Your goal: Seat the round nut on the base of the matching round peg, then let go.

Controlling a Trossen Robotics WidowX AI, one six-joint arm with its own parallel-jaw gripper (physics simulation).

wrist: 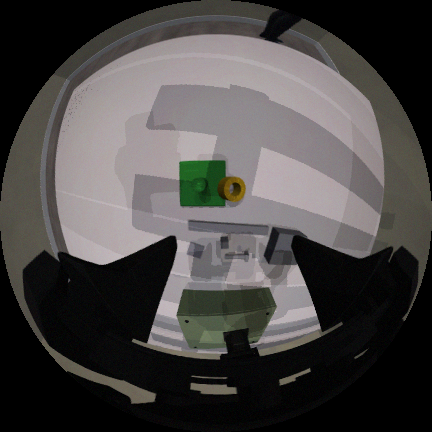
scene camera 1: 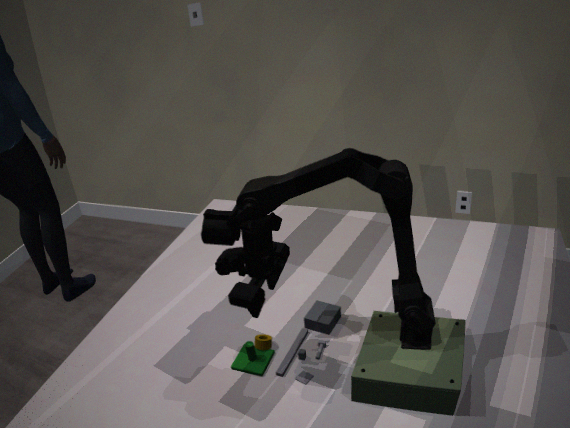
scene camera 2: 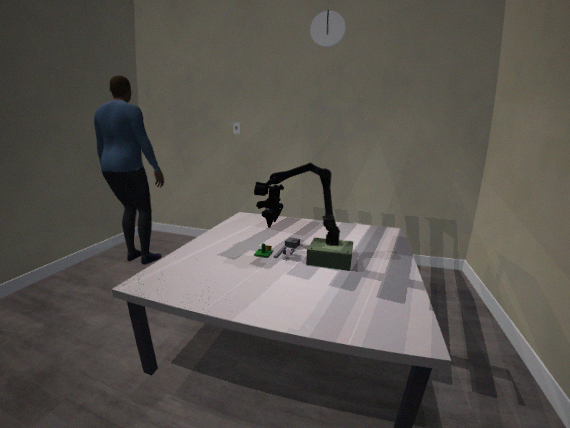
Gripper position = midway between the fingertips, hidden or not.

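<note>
From scene camera 1 you'd see the gripper (scene camera 1: pixel 263 302), which is open and holding nothing. The wrist view has the gripper (wrist: pixel 236 242) as well, and there's a green base (wrist: pixel 198 179) in there with it.
</note>
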